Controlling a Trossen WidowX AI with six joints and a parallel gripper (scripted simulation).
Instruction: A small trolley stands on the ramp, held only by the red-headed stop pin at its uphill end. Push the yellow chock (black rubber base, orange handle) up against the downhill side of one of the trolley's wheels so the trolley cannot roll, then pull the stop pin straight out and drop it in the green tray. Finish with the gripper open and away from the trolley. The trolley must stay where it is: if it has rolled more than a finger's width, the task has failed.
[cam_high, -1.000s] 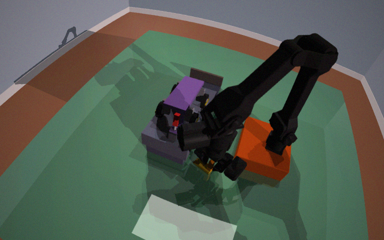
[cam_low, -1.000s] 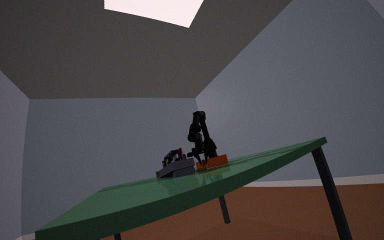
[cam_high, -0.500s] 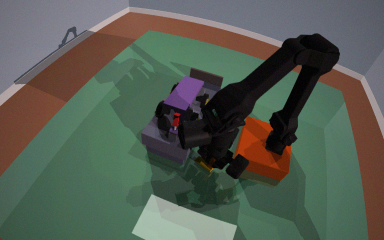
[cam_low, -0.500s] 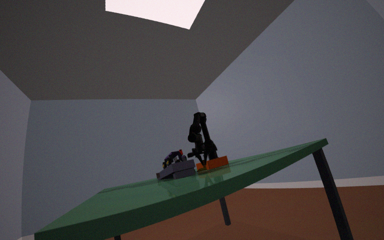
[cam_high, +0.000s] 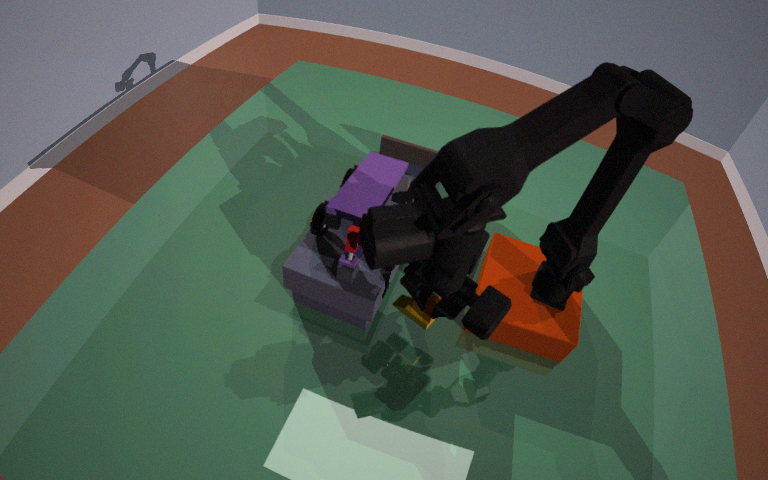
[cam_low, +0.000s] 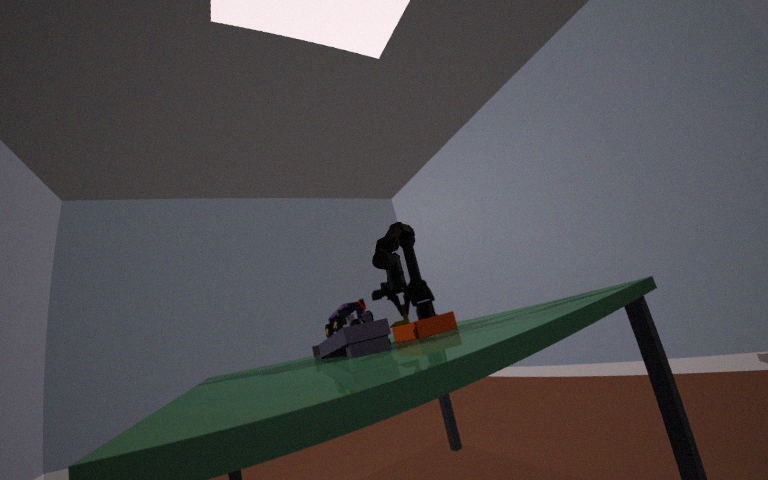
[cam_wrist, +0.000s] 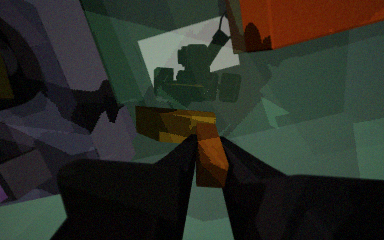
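My gripper tip is now 13 cm short of the stop pin and 4 cm below it. From my gripper tip the other things lie so: purple trolley (17 cm ahead, 11 cm to the right, 2 cm above); then grey ramp (17 cm ahead, 12 cm to the right, 4 cm below); then yellow chock (2 cm ahead, 1 cm to the right, 1 cm below).
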